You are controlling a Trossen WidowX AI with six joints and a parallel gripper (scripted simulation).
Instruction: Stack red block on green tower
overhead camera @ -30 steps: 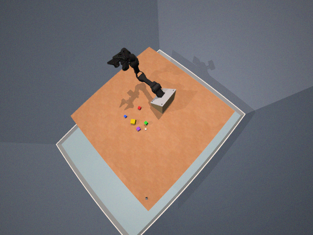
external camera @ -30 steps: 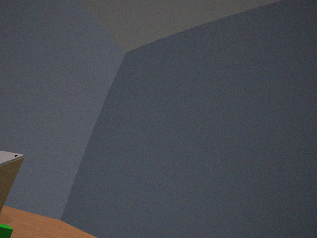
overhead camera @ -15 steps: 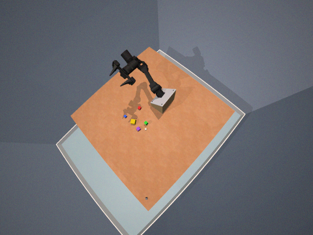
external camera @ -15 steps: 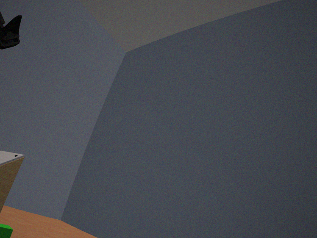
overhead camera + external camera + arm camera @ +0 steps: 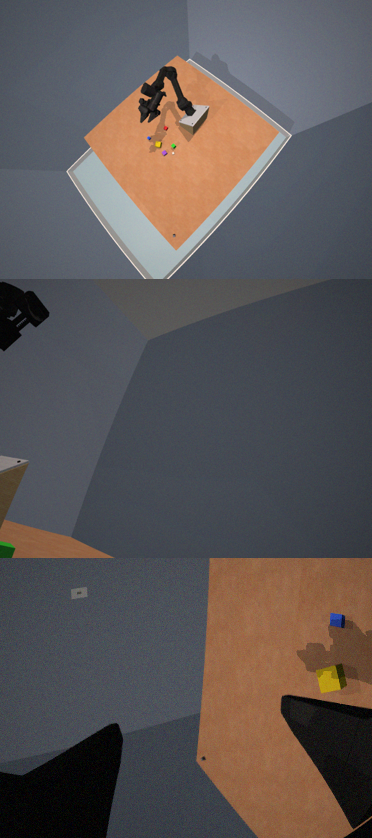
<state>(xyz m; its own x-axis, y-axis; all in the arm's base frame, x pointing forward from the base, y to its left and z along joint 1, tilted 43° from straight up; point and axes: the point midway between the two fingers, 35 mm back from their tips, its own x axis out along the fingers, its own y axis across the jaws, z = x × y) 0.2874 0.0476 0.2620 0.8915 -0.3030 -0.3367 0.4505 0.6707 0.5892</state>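
Right now the red block is 100 mm behind my gripper tip and 340 mm below it. From my gripper tip the other things lie so: blue block: 60 mm ahead, 70 mm to the right, 350 mm below; purple block: 80 mm ahead, 130 mm to the left, 340 mm below; yellow block: 50 mm ahead, 40 mm to the left, 340 mm below.
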